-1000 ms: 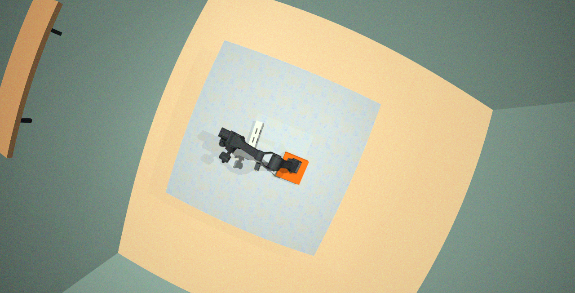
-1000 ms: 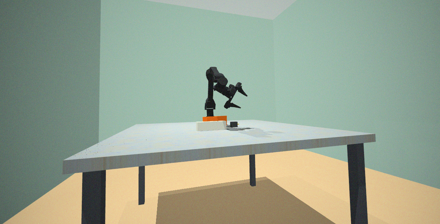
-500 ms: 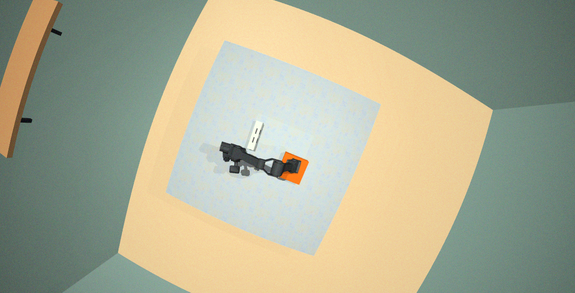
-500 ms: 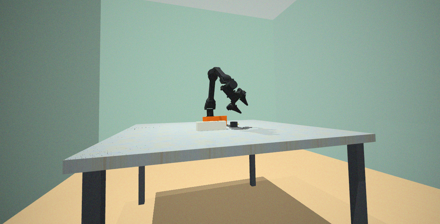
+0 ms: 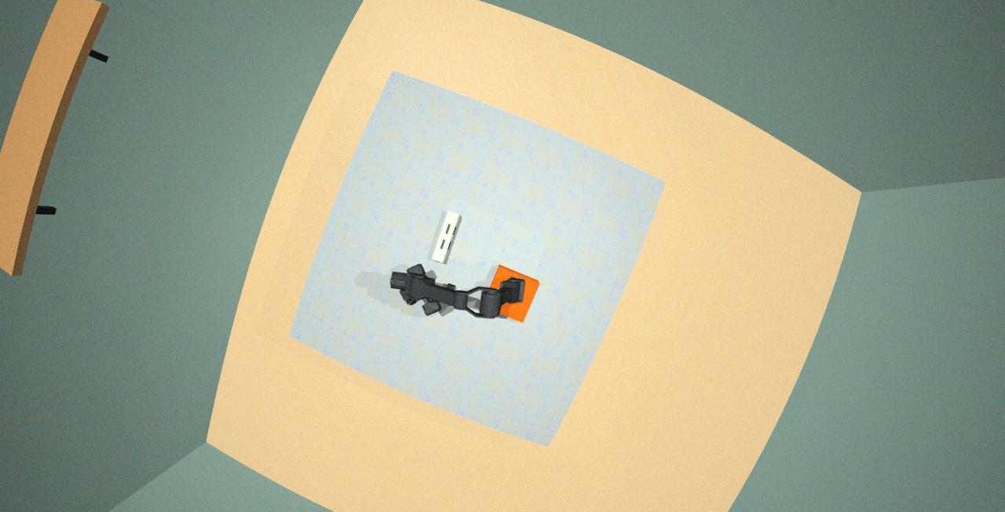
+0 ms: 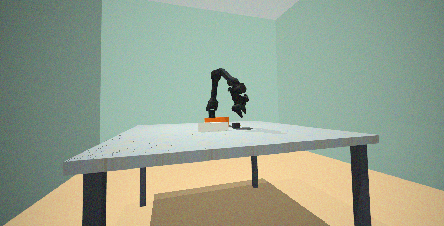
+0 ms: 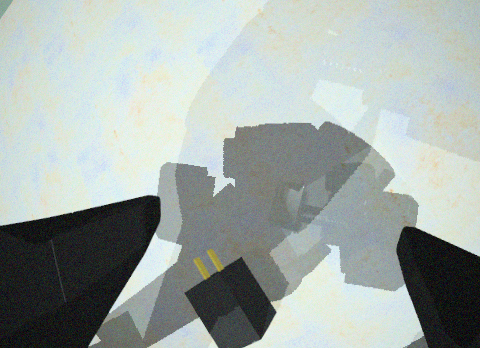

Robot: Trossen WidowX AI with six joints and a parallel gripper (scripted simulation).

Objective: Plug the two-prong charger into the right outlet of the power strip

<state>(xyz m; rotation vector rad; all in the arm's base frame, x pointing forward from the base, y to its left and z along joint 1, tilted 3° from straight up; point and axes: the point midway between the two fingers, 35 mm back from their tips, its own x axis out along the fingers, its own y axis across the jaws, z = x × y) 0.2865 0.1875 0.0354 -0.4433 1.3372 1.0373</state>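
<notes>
Now: gripper tip 80 mm past the grey charger, 80 mm above it and 30 mm to the left of it.
</notes>
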